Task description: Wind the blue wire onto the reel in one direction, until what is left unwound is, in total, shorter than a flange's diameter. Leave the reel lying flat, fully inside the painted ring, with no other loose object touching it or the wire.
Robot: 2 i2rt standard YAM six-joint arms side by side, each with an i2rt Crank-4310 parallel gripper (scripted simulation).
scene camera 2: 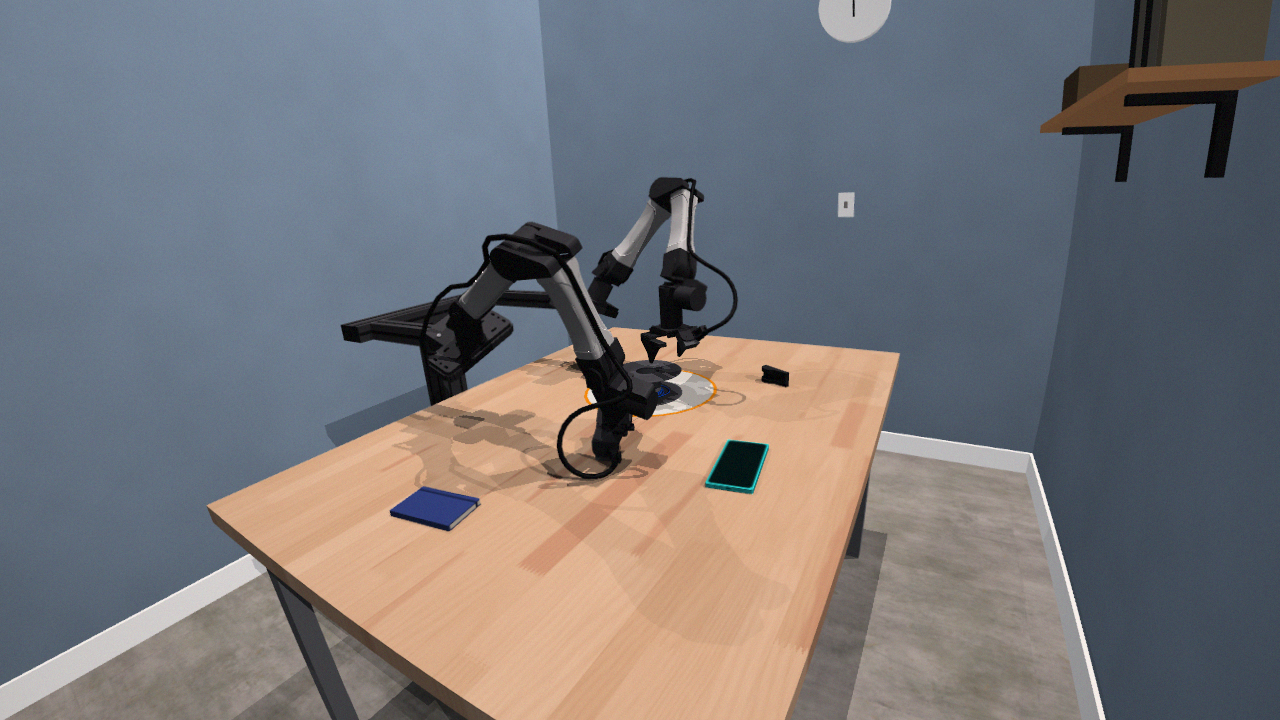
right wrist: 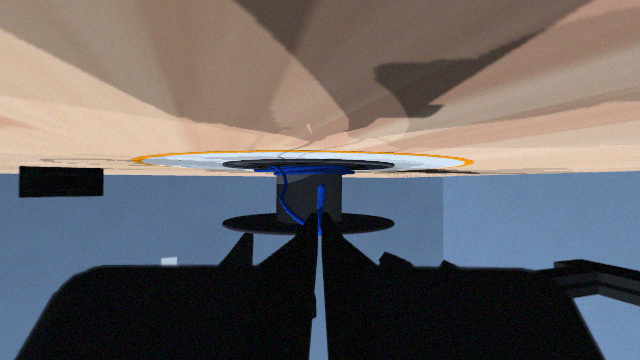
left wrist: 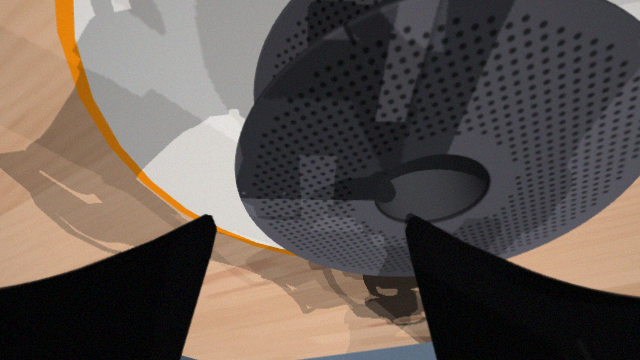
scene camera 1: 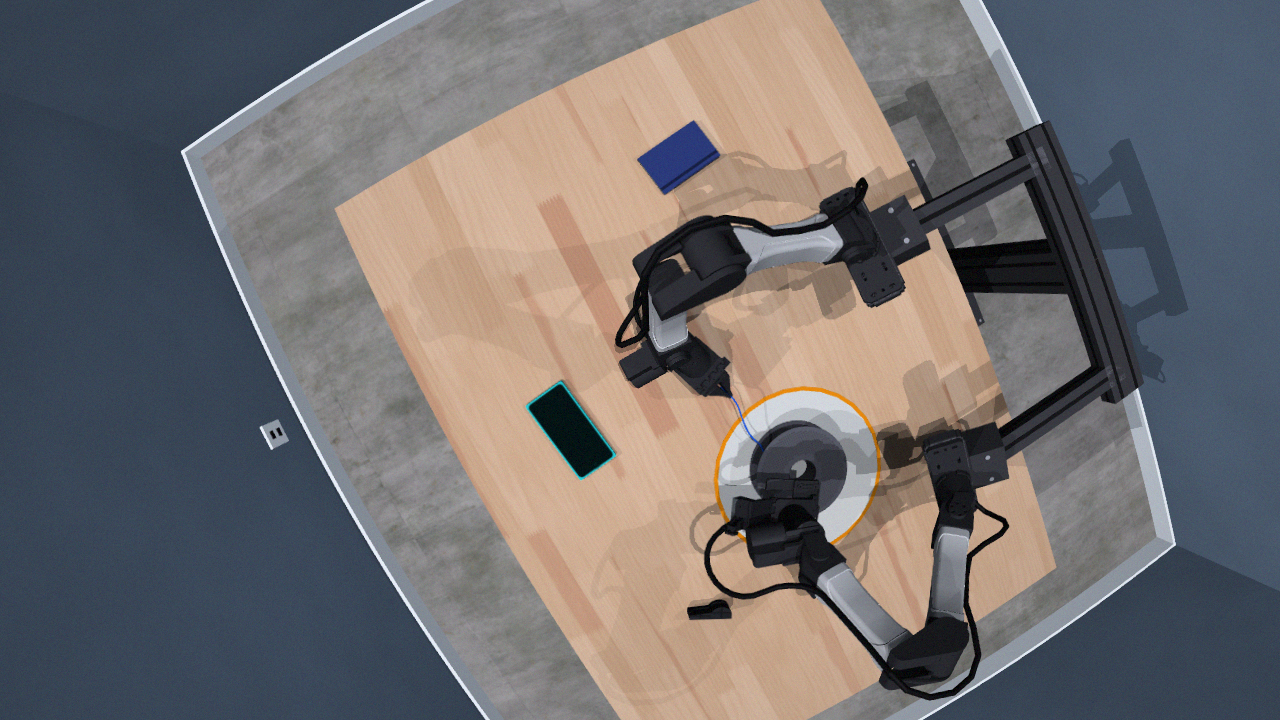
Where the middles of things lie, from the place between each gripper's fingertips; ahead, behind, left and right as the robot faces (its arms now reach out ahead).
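Labels:
The dark grey reel (scene camera 1: pixel 826 461) is 210 mm to the left of my right hand (scene camera 1: pixel 729 395), 70 mm behind it and 10 mm below it. Counted from my left hand (scene camera 1: pixel 800 504), the reel is 50 mm to the right, 30 mm behind and 60 mm below.

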